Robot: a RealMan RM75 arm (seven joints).
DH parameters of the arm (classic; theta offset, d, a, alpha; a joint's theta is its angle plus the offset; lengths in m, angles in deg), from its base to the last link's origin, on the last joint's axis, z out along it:
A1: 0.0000 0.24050 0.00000 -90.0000
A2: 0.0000 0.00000 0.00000 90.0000
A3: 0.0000 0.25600 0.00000 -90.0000
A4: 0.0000 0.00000 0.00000 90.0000
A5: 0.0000 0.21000 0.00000 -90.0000
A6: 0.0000 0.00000 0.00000 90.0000
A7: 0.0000 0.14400 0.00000 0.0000
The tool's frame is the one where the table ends.
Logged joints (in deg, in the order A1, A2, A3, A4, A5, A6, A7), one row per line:
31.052, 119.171, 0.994, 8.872, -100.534, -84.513, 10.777
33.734, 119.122, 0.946, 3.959, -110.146, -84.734, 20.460
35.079, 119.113, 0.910, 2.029, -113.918, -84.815, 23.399
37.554, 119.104, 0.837, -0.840, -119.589, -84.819, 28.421
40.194, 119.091, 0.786, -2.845, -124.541, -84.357, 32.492
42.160, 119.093, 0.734, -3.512, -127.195, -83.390, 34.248
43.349, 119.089, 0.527, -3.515, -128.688, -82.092, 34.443
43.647, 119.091, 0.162, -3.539, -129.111, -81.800, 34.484
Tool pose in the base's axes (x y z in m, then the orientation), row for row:
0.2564, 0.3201, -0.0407, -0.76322, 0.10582, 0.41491, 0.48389
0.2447, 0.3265, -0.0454, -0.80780, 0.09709, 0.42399, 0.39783
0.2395, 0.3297, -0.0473, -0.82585, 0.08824, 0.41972, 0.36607
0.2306, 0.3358, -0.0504, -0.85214, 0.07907, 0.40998, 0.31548
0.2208, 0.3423, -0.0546, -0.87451, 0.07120, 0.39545, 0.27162
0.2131, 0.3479, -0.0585, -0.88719, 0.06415, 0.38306, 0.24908
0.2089, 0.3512, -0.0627, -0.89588, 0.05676, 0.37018, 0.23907
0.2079, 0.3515, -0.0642, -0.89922, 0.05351, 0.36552, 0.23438
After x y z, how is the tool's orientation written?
As a quaternion, x y z w.
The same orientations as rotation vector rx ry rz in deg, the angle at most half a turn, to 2 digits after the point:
-106.50, 14.77, 57.90
-117.20, 14.09, 61.52
-121.63, 13.00, 61.81
-128.61, 11.93, 61.88
-134.92, 10.98, 61.01
-138.47, 10.01, 59.79
-140.55, 8.90, 58.08
-141.42, 8.42, 57.49

